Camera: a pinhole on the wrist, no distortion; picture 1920 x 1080 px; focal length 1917.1 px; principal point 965.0 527.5 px. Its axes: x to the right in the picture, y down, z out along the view. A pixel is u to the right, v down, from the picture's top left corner.
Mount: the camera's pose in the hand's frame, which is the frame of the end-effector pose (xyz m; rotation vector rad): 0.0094 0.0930 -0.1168 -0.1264 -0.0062 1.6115
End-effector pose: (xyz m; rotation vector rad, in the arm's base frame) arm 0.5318 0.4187 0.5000 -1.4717 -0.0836 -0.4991
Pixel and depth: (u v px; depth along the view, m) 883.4 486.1 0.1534
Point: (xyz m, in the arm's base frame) 0.5769 0.4555 0.4132
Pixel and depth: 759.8 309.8 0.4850
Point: 0.6753 0.7730 0.4780
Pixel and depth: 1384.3 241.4 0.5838
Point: 0.7808 0.8554 0.3196
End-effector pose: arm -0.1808 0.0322 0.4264 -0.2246 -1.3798 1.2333
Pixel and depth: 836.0 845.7 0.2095
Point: -0.2901 -0.0071 0.3559
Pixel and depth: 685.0 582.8 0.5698
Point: -0.5621 -0.2199 0.4812
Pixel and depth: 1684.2 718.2 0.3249
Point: -0.4460 -0.0104 0.2693
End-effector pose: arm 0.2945 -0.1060 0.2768 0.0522 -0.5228 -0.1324
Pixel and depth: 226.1 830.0 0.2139
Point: 0.2139 -0.0772 0.3455
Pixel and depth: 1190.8 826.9 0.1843
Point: 0.2469 0.0237 0.3236
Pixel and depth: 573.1 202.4 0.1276
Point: 0.3144 -0.0325 0.3056
